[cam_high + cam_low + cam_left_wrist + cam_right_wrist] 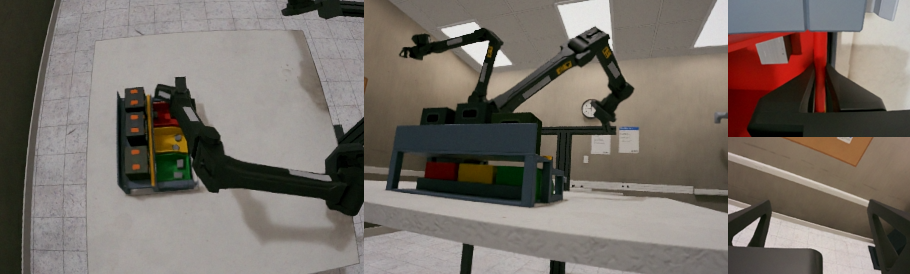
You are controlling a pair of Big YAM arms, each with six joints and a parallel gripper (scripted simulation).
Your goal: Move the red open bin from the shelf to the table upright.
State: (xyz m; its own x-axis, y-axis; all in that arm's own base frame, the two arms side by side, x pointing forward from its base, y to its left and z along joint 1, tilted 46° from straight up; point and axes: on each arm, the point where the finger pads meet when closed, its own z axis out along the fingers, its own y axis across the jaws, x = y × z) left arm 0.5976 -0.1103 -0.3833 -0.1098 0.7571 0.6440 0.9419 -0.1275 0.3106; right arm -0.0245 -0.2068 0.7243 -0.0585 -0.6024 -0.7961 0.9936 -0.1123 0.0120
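The red bin is 80 mm ahead of my left hand and 10 mm above it. Round my left hand: green bin (230 mm to the left, 70 mm ahead, 10 mm above); then yellow bin (110 mm to the left, 80 mm ahead, 10 mm above).
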